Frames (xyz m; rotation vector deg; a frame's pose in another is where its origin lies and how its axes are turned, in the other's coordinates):
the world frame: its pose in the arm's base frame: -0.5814 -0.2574 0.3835 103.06 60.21 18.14
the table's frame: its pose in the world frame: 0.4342 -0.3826 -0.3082 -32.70 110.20 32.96
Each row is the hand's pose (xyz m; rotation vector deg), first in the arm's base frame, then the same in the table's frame.
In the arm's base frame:
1: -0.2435 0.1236 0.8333 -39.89 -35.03 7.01
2: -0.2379 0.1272 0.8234 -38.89 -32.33 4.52
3: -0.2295 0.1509 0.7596 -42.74 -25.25 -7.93
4: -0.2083 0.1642 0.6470 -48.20 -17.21 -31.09
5: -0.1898 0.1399 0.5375 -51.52 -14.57 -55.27
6: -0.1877 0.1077 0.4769 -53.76 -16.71 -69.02
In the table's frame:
1: -0.1652 0.7244 0.4892 88.64 11.06 141.46
2: -0.1731 0.7154 0.4890 84.08 13.52 143.05
3: -0.1996 0.6538 0.4748 65.68 12.32 142.75
4: -0.2602 0.5649 0.4331 38.92 10.59 133.49
5: -0.3282 0.5031 0.3661 19.70 9.83 116.81
6: -0.3642 0.4804 0.3122 13.02 8.26 104.57

